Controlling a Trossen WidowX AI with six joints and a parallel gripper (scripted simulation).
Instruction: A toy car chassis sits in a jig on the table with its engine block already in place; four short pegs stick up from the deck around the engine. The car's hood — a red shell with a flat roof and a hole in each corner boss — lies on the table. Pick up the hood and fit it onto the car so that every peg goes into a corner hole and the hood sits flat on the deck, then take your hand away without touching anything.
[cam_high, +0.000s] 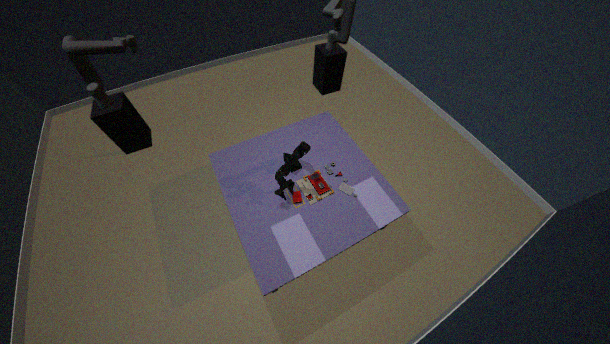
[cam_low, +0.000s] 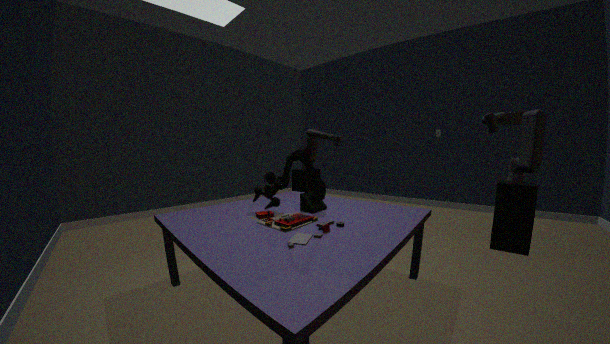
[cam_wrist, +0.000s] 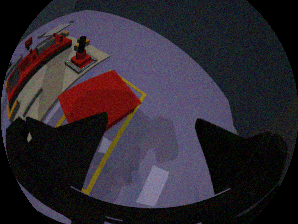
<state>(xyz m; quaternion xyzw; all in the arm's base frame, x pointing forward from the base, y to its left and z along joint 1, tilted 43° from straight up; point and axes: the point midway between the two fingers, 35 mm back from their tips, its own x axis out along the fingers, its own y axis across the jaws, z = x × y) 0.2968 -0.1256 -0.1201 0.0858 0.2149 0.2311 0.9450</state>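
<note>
Right now the red hood is 6 cm to the left of my gripper tip and 4 cm below it. From my gripper tip the other things lie so: grey flat plate: 10 cm ahead, 47 cm to the left, 6 cm below; jig: 2 cm behind, 25 cm to the left, 5 cm below.
</note>
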